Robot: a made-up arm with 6 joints. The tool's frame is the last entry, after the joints.
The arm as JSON. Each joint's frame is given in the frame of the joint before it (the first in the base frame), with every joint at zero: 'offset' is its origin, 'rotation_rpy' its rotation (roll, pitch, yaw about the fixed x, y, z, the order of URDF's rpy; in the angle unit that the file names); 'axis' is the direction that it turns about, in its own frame. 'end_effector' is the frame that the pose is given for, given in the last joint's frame.
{
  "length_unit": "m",
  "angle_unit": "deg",
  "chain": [
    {
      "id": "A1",
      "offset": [
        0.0,
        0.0,
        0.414
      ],
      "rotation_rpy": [
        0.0,
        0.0,
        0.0
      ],
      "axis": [
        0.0,
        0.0,
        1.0
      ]
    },
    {
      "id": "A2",
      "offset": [
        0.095,
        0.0,
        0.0
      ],
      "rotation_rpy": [
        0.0,
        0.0,
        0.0
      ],
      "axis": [
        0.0,
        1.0,
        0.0
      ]
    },
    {
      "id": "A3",
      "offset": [
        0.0,
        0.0,
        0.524
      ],
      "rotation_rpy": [
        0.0,
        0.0,
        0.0
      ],
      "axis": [
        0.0,
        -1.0,
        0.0
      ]
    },
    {
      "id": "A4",
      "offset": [
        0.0,
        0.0,
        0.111
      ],
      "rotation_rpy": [
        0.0,
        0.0,
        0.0
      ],
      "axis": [
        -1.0,
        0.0,
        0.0
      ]
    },
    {
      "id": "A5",
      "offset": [
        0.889,
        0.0,
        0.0
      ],
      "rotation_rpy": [
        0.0,
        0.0,
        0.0
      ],
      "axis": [
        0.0,
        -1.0,
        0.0
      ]
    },
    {
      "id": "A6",
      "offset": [
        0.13,
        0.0,
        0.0
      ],
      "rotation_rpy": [
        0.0,
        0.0,
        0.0
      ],
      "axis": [
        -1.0,
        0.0,
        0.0
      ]
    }
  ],
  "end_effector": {
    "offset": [
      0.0,
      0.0,
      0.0
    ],
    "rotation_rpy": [
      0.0,
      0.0,
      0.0
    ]
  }
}
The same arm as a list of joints. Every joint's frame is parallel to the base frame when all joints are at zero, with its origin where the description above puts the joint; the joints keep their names.
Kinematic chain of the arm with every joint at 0, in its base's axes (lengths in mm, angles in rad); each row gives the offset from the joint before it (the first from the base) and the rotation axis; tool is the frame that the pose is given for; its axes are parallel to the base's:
A1: xyz 0 0 414 axis +z
A2: xyz 95 0 0 axis +y
A3: xyz 0 0 524 axis -y
A4: xyz 0 0 111 axis -x
A5: xyz 889 0 0 axis -y
A6: xyz 130 0 0 axis -x
tool: xyz 0 0 0

